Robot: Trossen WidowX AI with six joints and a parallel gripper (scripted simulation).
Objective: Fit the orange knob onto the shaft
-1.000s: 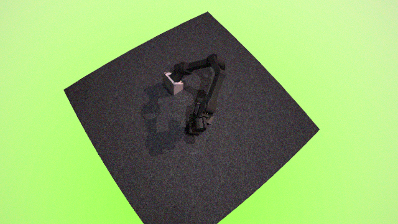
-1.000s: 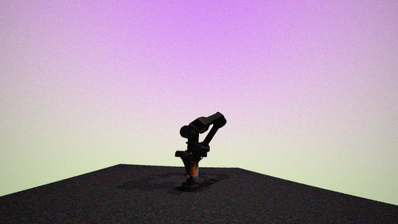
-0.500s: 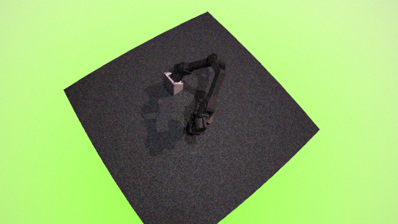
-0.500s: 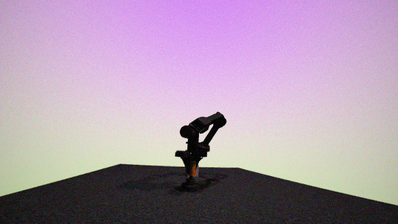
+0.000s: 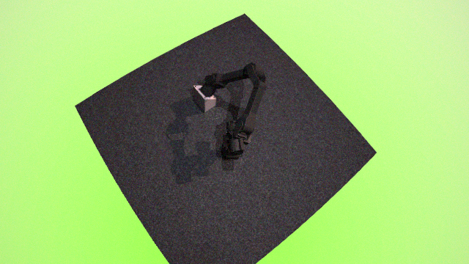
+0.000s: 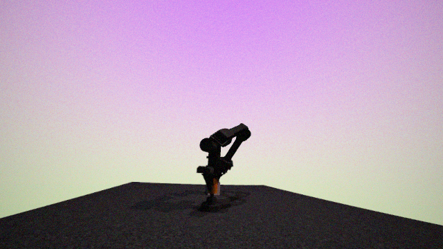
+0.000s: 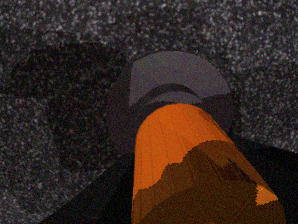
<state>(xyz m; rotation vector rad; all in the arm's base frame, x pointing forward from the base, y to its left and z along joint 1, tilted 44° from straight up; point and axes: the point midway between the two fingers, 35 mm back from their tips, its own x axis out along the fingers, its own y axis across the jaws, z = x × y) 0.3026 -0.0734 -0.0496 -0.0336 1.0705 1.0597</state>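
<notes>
Right now my gripper tip is 2 cm below the orange knob. Also, from my gripper tip: round pedestal: 4 cm below.
</notes>
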